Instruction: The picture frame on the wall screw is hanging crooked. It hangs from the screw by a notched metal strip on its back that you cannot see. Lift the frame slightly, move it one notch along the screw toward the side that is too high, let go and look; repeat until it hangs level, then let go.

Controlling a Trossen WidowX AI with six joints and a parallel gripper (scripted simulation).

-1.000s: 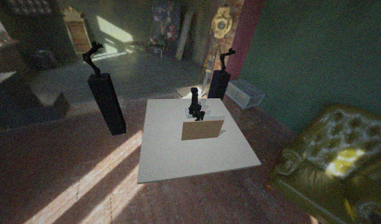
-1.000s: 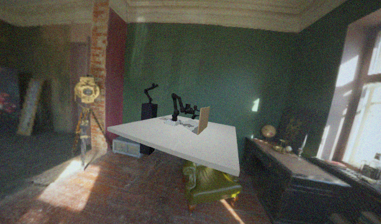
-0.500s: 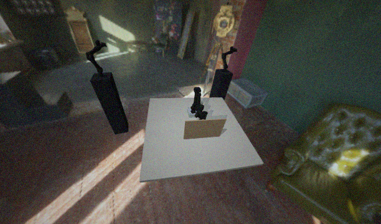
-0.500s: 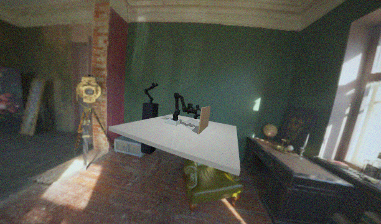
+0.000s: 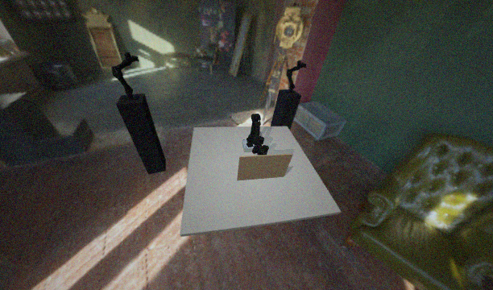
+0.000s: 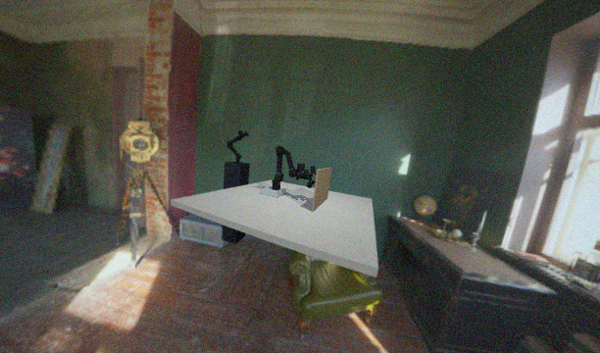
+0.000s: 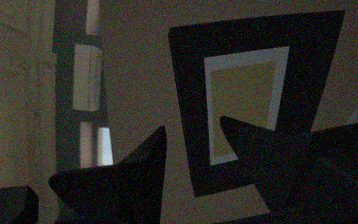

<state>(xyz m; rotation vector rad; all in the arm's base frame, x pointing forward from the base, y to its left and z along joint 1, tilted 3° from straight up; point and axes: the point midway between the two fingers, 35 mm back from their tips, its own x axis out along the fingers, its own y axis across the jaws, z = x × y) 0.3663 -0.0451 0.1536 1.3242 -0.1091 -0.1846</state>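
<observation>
My gripper tip is 1 cm short of the picture frame, 1 cm to the left of it and 5 cm above it. Round my gripper tip: tan wall panel (2 cm ahead, 6 cm below).
</observation>
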